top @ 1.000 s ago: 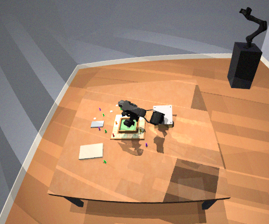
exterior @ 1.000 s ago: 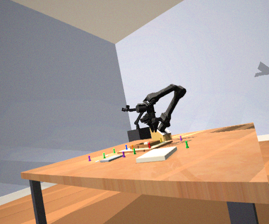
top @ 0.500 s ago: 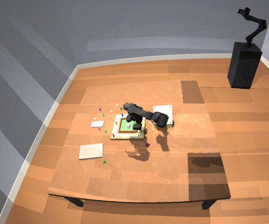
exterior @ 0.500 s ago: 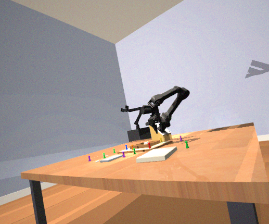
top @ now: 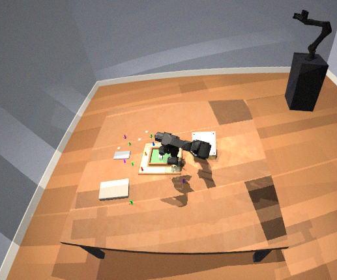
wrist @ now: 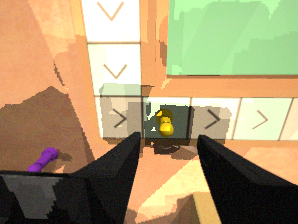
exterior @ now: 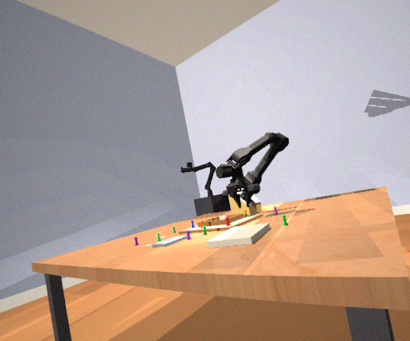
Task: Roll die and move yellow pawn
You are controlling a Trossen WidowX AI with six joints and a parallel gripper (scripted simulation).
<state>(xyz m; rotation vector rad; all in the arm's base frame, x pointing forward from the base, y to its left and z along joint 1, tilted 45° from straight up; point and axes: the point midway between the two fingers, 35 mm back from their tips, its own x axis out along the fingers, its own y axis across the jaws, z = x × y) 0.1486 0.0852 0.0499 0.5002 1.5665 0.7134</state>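
My gripper tip is now 30 mm above the yellow pawn. From my gripper tip the other things lie so: green tray: 120 mm ahead, 50 mm to the right, 50 mm below; then red pawn: 210 mm ahead, 70 mm to the left, 30 mm below; then white die: 110 mm ahead, 40 mm to the right, 30 mm below.
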